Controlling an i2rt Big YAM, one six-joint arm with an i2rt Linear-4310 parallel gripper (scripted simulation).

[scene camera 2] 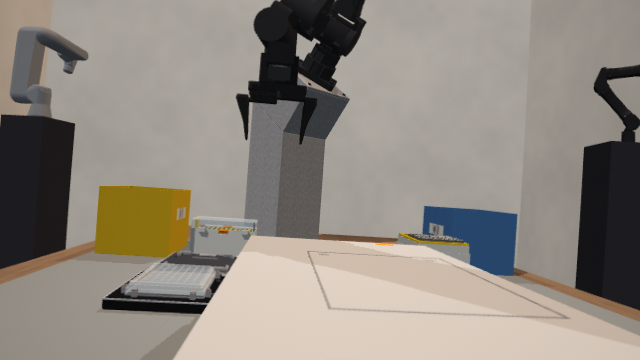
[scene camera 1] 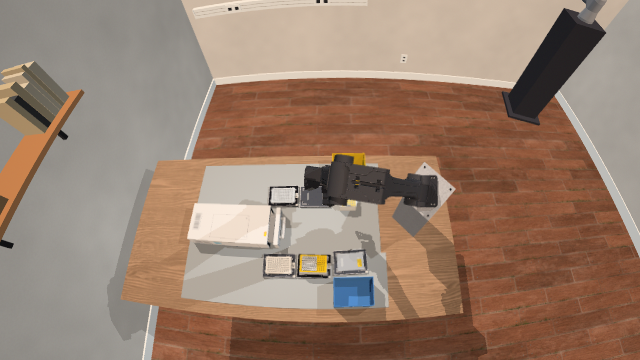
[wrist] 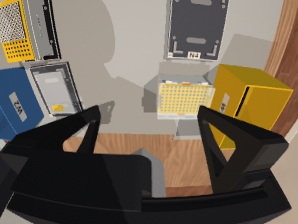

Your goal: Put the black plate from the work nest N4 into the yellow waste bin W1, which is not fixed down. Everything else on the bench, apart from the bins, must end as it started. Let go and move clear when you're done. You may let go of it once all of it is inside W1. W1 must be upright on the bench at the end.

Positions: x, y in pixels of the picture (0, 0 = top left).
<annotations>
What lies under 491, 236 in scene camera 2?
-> A blue bin.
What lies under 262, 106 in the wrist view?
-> A yellow waste bin.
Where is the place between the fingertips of the gripper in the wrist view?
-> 149, 110
</annotations>
